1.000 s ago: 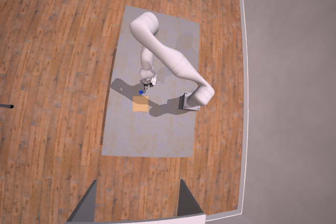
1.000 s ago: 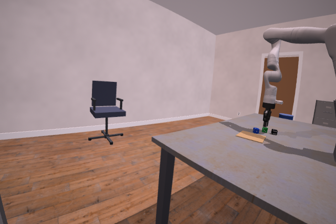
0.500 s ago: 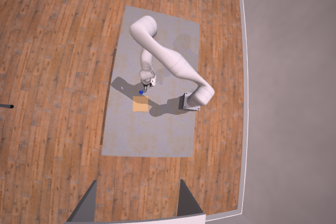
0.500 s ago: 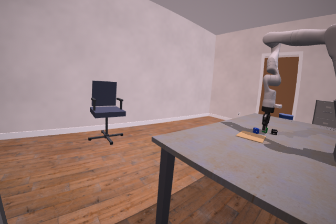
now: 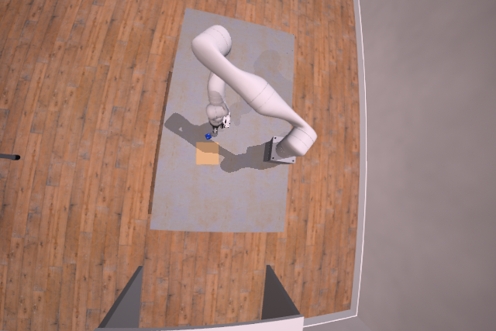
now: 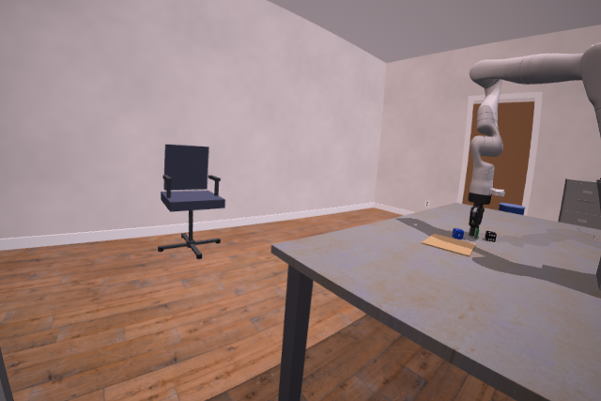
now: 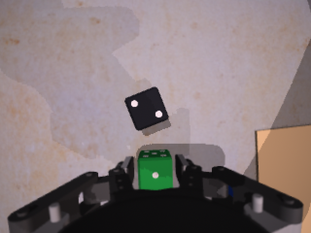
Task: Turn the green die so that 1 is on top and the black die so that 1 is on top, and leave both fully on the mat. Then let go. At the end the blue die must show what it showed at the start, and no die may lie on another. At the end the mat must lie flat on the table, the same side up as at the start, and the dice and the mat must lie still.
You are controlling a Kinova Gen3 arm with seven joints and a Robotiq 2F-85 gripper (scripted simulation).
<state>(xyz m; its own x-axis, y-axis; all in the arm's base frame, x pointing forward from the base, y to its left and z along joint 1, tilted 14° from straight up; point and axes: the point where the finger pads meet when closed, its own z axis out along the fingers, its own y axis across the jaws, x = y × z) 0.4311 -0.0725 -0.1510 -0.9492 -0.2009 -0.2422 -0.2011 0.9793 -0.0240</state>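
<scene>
Now: hand right at the green die. Also, from my hand: black die (5 cm behind, 2 cm to the right); then blue die (2 cm ahead, 8 cm to the left); then tan mat (18 cm to the left, 2 cm below).
</scene>
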